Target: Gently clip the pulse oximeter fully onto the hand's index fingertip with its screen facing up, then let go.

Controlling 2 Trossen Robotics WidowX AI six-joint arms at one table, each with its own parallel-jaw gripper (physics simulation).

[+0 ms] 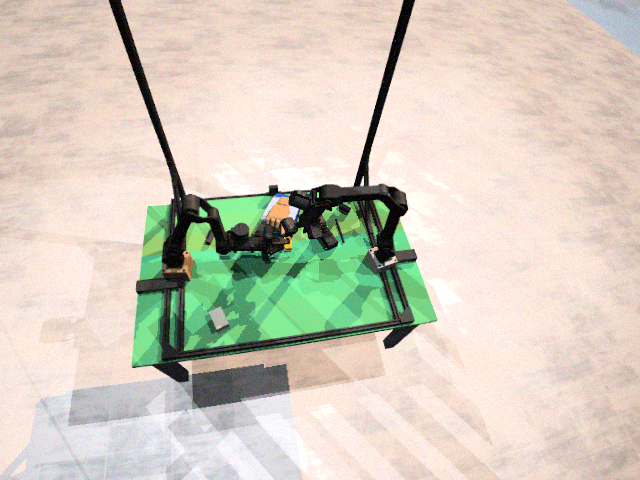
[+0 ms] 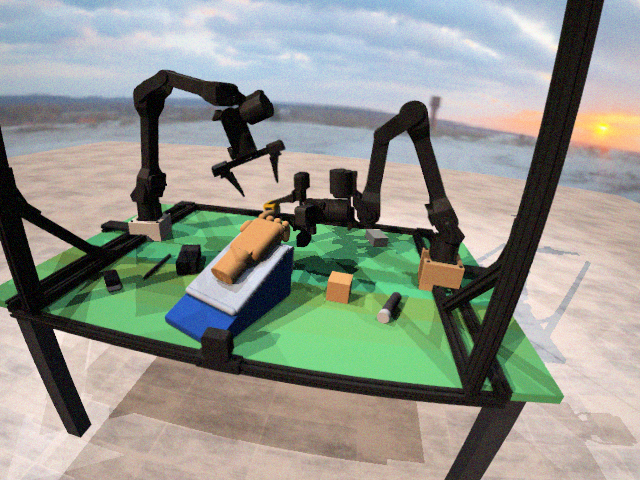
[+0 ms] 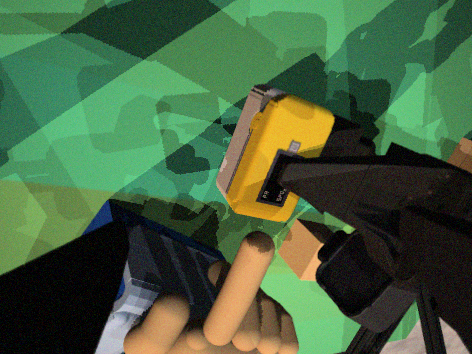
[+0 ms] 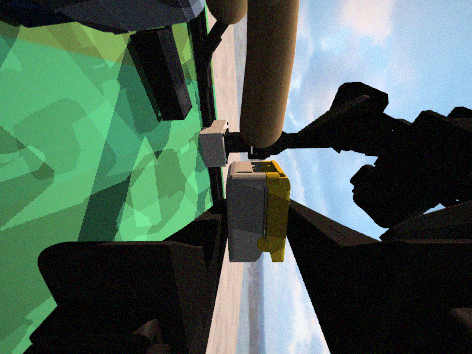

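Pixels of known places: left gripper, between the fingertips: [image 1: 294,234] [image 2: 261,189] [image 3: 264,227] [image 4: 328,176]; right gripper, between the fingertips: [image 1: 287,243] [image 2: 271,208] [image 3: 264,157] [image 4: 255,205]; left arm's base, origin of its link: [image 1: 383,255] [image 2: 149,217] [image 4: 226,142]; right arm's base, origin of its link: [image 1: 175,261] [image 2: 442,257].
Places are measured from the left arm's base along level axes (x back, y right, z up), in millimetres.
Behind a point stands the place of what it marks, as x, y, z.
Observation:
The tan model hand [image 2: 256,240] {-377, 337, 81} [image 1: 280,214] {-377, 286, 99} lies on a sloped pad with its index finger [image 3: 241,288] [image 4: 266,81] stretched out. My right gripper [image 2: 282,204] {-395, 143, 90} [image 4: 255,205] {-395, 143, 90} is shut on the pulse oximeter [image 3: 277,140] {-390, 129, 104} [image 4: 256,211] {-410, 154, 91} [image 2: 271,206] {-397, 169, 104} [image 1: 288,244] {-398, 130, 106}, which has a yellow top and a grey bottom. It holds the oximeter level just beyond the fingertip, with a small gap and not on the finger. The dark screen [image 3: 273,186] {-392, 150, 106} faces up. My left gripper [image 2: 258,183] {-368, 145, 140} [image 1: 323,233] is open and empty, hanging above the hand.
The hand rests on a grey pad over a blue wedge [image 2: 223,295] [image 3: 101,218]. An orange cube [image 2: 339,287] {-559, 349, -19} [image 3: 301,253] {-540, 318, -25}, a grey-tipped cylinder [image 2: 390,307] {-664, 403, -34}, a grey block [image 2: 377,237] {-729, 20, -29} [image 1: 219,318] {-734, -21, -29}, a black box [image 2: 189,259] {-195, 229, -25} and a thin black rod [image 2: 157,266] {-106, 223, -52} lie on the green table.

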